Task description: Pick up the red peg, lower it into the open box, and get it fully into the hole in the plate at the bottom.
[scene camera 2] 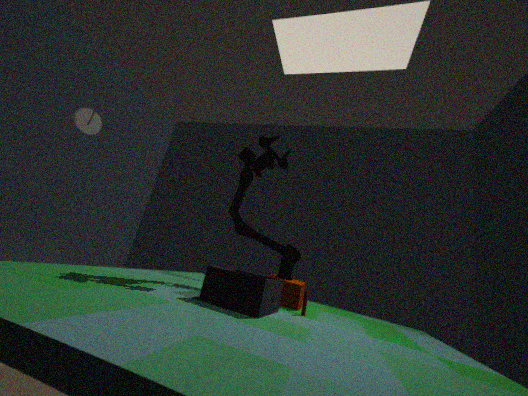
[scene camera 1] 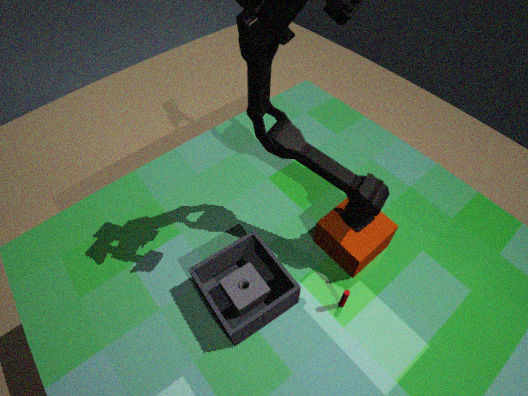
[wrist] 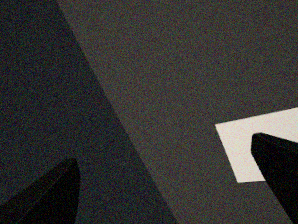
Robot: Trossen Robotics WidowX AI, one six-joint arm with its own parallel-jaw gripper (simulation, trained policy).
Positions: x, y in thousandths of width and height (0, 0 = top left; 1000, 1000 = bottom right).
In view: the gripper (wrist: 562, 694), a dark grey box (scene camera 2: 474, 744) and a grey plate (scene camera 1: 467, 731).
The wrist view misses the dark grey box: it is out of frame. Scene camera 2 does not show the grey plate, which is hidden by the dark grey box.
